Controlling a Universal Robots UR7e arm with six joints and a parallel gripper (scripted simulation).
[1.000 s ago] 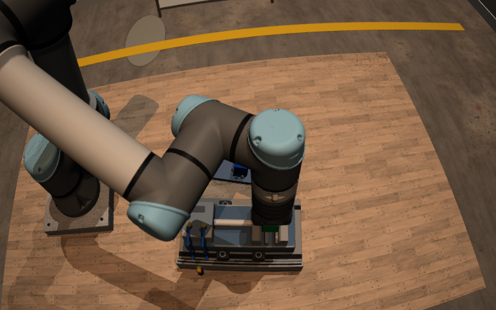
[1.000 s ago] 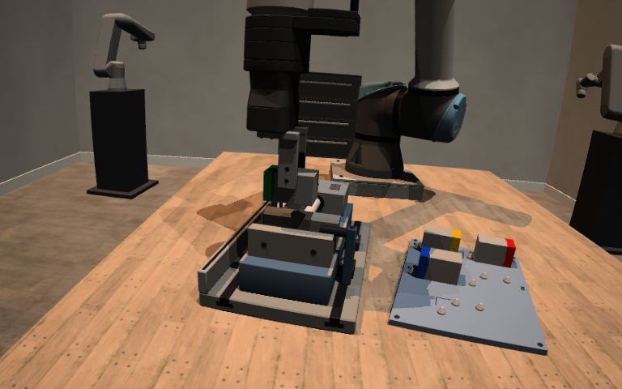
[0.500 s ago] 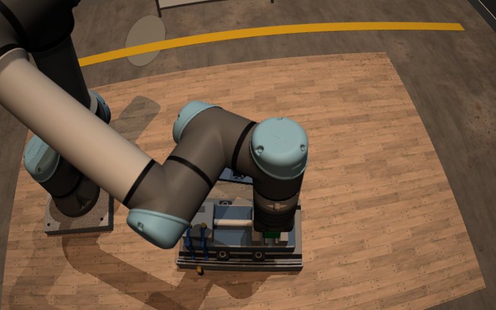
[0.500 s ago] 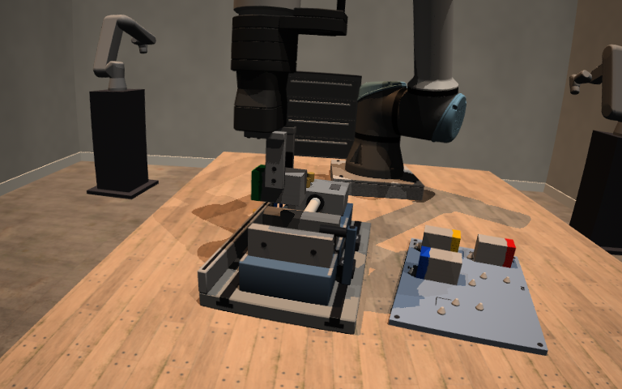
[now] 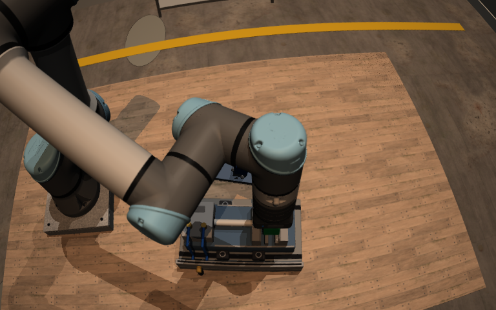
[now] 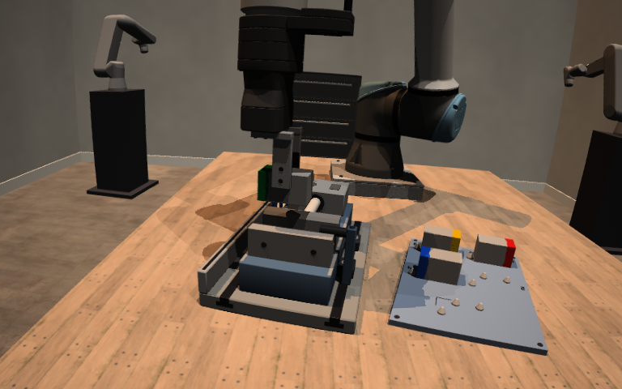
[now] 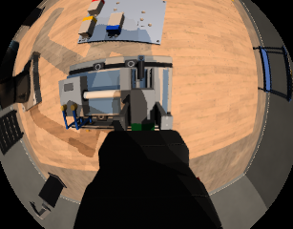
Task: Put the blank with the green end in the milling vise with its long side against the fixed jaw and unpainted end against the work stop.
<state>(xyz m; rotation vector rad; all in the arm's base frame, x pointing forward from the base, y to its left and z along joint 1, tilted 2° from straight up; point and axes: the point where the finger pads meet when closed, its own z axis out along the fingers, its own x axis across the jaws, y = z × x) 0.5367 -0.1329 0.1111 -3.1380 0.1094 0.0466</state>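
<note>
Now: the fixed jaw 30 mm ahead of my hand, 10 mm to the left of it and 80 mm below it. Round my hand: hosed end block: 170 mm behind, 30 mm to the left, 80 mm below; then work stop rod: 60 mm to the left, 70 mm below; then green-ended blank: 20 mm below.
</note>
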